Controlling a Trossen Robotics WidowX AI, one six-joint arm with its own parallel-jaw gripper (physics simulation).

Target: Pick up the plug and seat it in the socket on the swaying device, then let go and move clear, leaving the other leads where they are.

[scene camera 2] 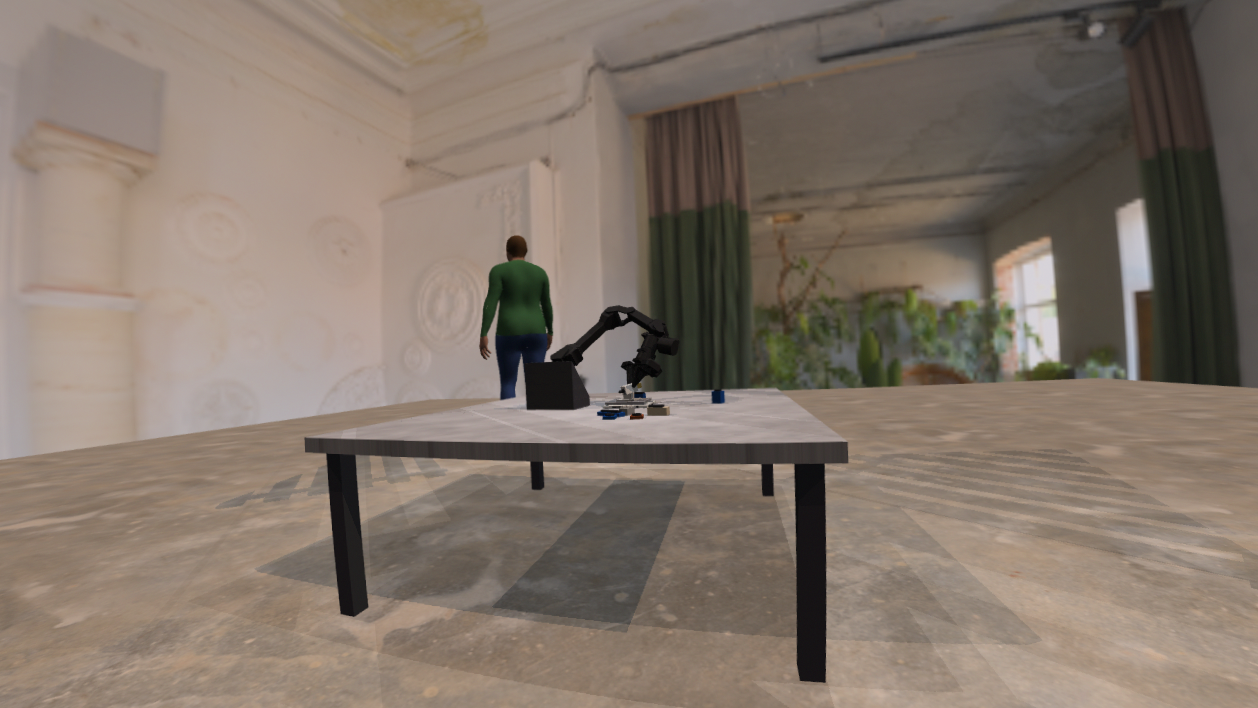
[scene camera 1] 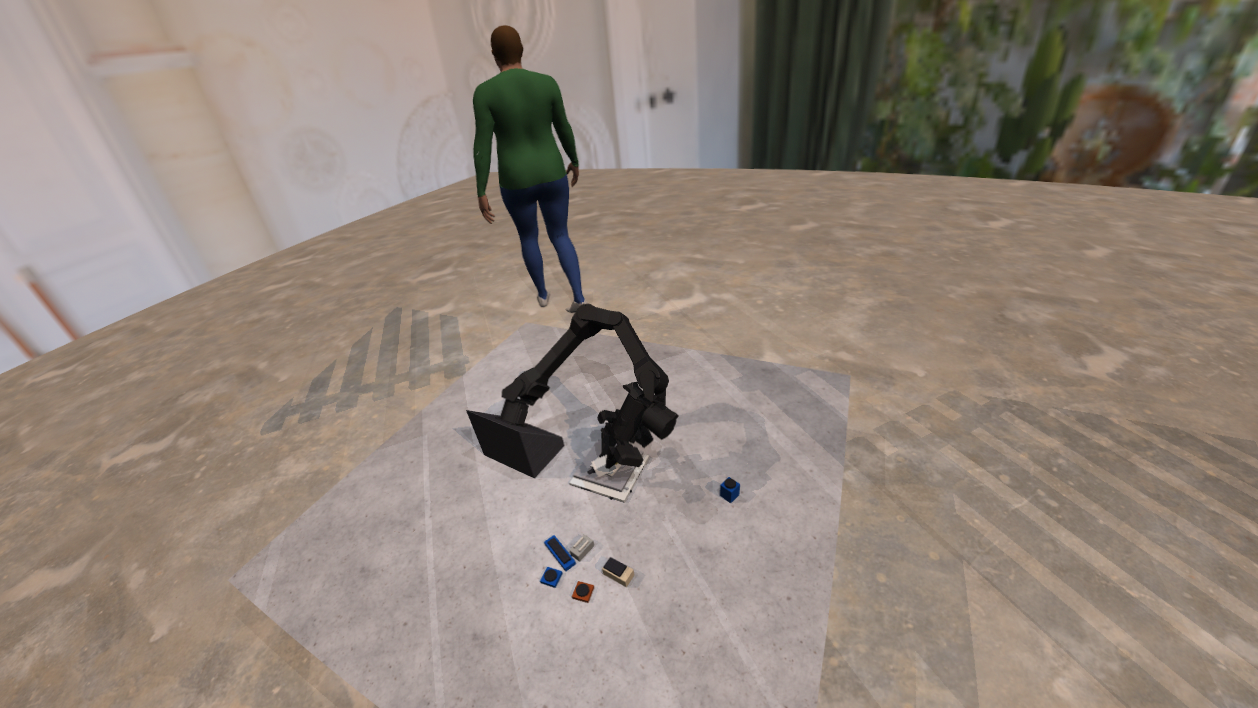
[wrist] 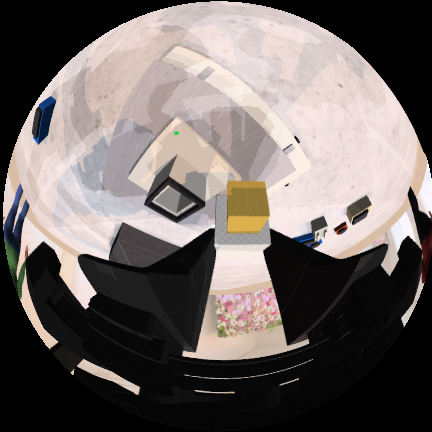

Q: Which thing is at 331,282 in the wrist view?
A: The gripper.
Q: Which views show the gripper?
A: Scene camera 2, scene camera 1 and the wrist view: all of them.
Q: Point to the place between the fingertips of the gripper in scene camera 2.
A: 630,387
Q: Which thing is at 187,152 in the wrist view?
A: A device.
